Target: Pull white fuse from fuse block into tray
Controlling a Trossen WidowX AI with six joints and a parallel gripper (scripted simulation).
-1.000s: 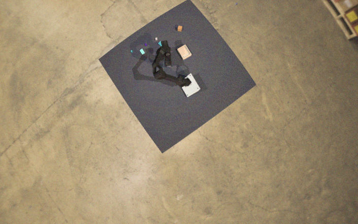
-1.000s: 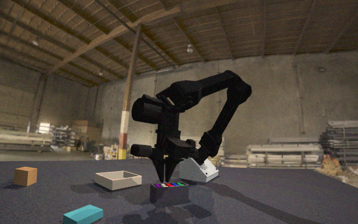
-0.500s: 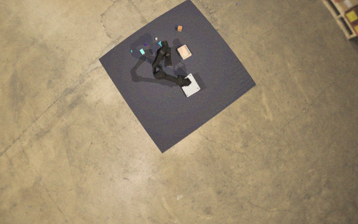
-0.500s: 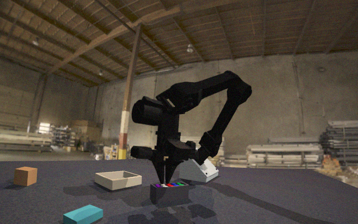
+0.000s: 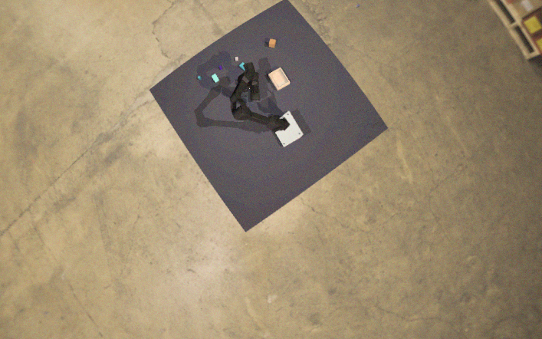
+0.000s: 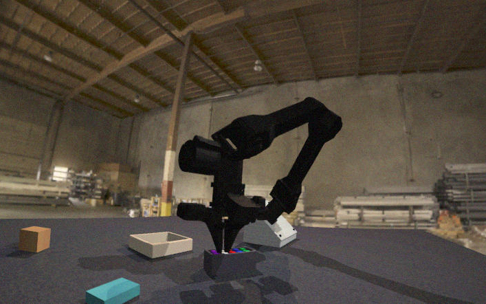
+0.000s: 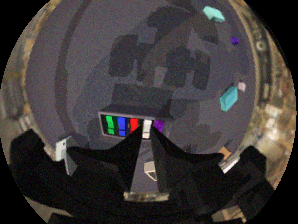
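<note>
Now: the beige tray 19 cm to the right of my gripper tip, 3 cm below it and 2 cm behind it. Round my gripper tip: white fuse 1 cm below.
</note>
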